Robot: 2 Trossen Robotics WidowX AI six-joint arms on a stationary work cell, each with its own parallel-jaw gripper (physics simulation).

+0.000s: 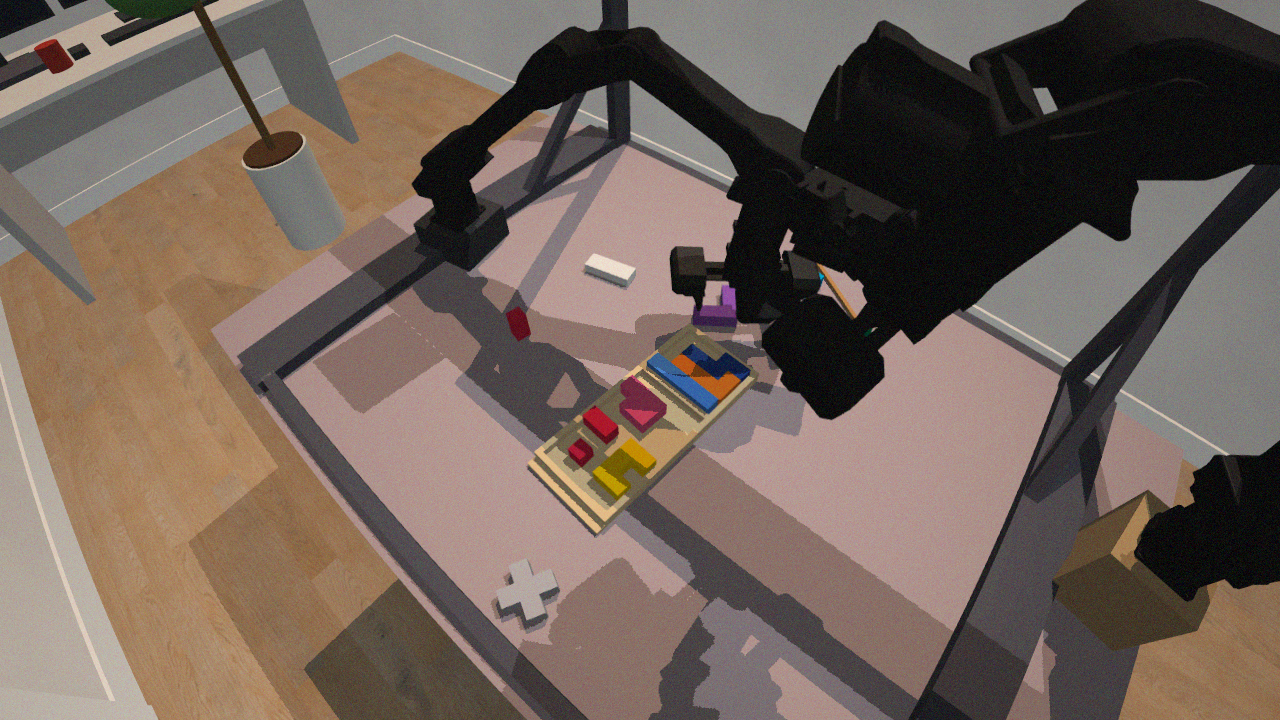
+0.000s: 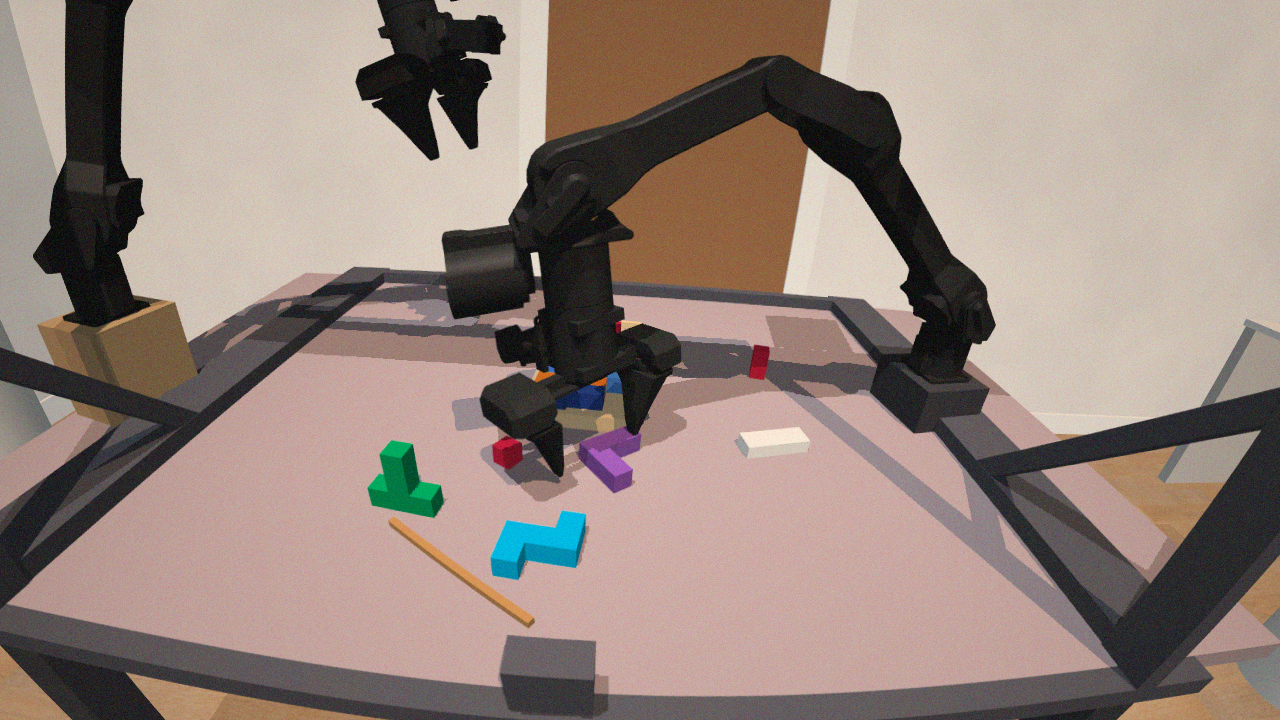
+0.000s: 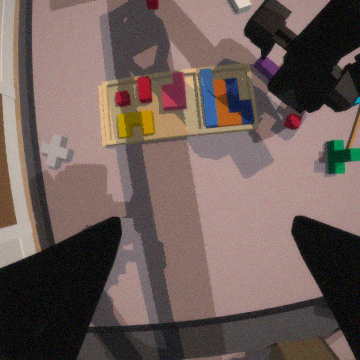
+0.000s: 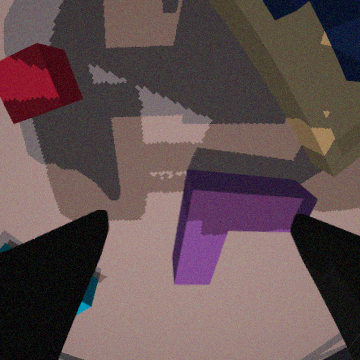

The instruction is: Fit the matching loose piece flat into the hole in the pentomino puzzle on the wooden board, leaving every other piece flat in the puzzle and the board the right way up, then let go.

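Places are measured from the left arm's base along level axes (x ahead, y left, z up), in millimetres.
Pixels of known places: left gripper, between the fingertips: (image 2: 455, 153) (image 3: 207, 224); right gripper, between the fingertips: (image 1: 730, 309) (image 2: 597, 453) (image 4: 202, 221); left arm's base, origin of its link: (image 1: 1171, 556) (image 2: 107, 312); right arm's base, origin of its link: (image 1: 457, 214) (image 2: 934, 370).
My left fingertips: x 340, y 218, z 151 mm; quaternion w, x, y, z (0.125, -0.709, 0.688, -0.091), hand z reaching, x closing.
Observation:
For each thing: its middle in the pictures, then the offset to it from my left fingertips. "spot": a spot on its surface instead.
- wooden board, middle of its body: (image 1: 648, 418) (image 2: 590, 361) (image 3: 173, 104) dz -256, dx +153, dy +47 mm
- blue bar, middle of its body: (image 1: 681, 384) (image 3: 207, 98) dz -248, dx +162, dy -13 mm
- orange piece, middle of its body: (image 2: 569, 390) (image 1: 704, 375) (image 3: 226, 103) dz -248, dx +154, dy -45 mm
- navy piece, middle of its body: (image 2: 566, 399) (image 1: 715, 365) (image 3: 237, 101) dz -248, dx +157, dy -65 mm
- hole, a spot on its surface: (image 3: 245, 82) spot: dz -258, dx +198, dy -81 mm
- purple angled piece, middle of its body: (image 4: 235, 232) (image 2: 622, 457) (image 1: 714, 305) (image 3: 277, 63) dz -255, dx +238, dy -140 mm
- magenta, middle of its body: (image 1: 637, 403) (image 3: 173, 91) dz -248, dx +173, dy +47 mm
- red cube, middle of its body: (image 4: 38, 83) (image 2: 507, 452) (image 3: 292, 121) dz -255, dx +130, dy -166 mm
- green piece, middle of its body: (image 2: 402, 477) (image 3: 342, 155) dz -235, dx +70, dy -252 mm
- cyan piece, middle of its body: (image 2: 540, 544) dz -255, dx +201, dy -268 mm
- orange stick, middle of its body: (image 2: 453, 568) (image 1: 838, 294) (image 3: 357, 120) dz -262, dx +145, dy -306 mm
- white bar, middle of its body: (image 2: 773, 442) (image 1: 610, 269) dz -258, dx +387, dy -67 mm
- grey cross, a spot on its surface: (image 1: 528, 592) spot: dz -245, dx +61, dy +272 mm
The wooden board (image 1: 680, 431) (image 3: 194, 112) lies right way up. Its puzzle end holds a blue bar (image 1: 682, 380) (image 3: 208, 100), an orange piece (image 1: 729, 385) (image 3: 223, 107) and a navy piece (image 1: 723, 360) (image 3: 241, 110); a hole (image 3: 245, 82) shows at the corner beside the navy piece. A purple angled piece (image 1: 716, 316) (image 2: 608, 461) (image 4: 200, 212) lies flat on the table off that corner. My right gripper (image 2: 597, 454) (image 4: 202, 221) is open low over the purple piece, which lies between and below its fingers, not gripped. My left gripper (image 2: 454, 153) (image 3: 207, 224) is open and empty, high up.
The board's other end carries yellow (image 3: 121, 126), magenta (image 3: 175, 97) and red (image 3: 144, 90) pieces. Around it lie a red cube (image 2: 507, 452), a green piece (image 2: 402, 488), a cyan piece (image 2: 539, 541), an orange stick (image 2: 460, 571), a white bar (image 2: 774, 442) and a grey cross (image 1: 528, 592).

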